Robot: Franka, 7 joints.
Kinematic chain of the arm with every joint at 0, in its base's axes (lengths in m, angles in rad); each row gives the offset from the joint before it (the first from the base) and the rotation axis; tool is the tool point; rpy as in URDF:
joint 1: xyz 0 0 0.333 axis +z
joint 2: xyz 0 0 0 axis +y
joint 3: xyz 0 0 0.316 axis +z
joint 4: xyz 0.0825 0 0 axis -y
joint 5: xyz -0.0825 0 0.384 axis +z
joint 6: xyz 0 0 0 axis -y
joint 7: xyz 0.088 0 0 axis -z
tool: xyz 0 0 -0.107 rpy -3.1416 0 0
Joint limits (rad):
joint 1: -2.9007..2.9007
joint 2: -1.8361..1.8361
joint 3: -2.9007..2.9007
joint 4: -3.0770..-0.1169
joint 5: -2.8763..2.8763
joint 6: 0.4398..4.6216
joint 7: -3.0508..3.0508
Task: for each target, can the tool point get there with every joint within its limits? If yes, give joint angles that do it. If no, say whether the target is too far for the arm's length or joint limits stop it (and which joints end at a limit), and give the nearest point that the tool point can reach.
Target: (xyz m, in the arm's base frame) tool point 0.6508 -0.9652 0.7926
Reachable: no: too far | nearest point 0.4461 -0.6616 0.6480 | short by 0.394 m
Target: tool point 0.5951 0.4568 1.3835
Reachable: no: too far | nearest point 0.3955 0.3036 1.0311 | short by 0.433 m
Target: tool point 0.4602 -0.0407 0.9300
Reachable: yes | joints -1.3644 0.5604 2.1775 -1.0324 -0.9398 1.5939 2.4142
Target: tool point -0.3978 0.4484 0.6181
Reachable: yes | joints 0.2151 -0.7635 1.8469 -1.6409 -1.8690 1.1240 -0.1080
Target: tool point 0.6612 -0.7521 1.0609
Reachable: no: too far | nearest point 0.4582 -0.5212 0.8374 | short by 0.380 m
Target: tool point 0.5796 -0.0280 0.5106
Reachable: yes | joints -1.4556 -0.2073 1.3561 -2.0468 0.6807 2.4991 -1.1126
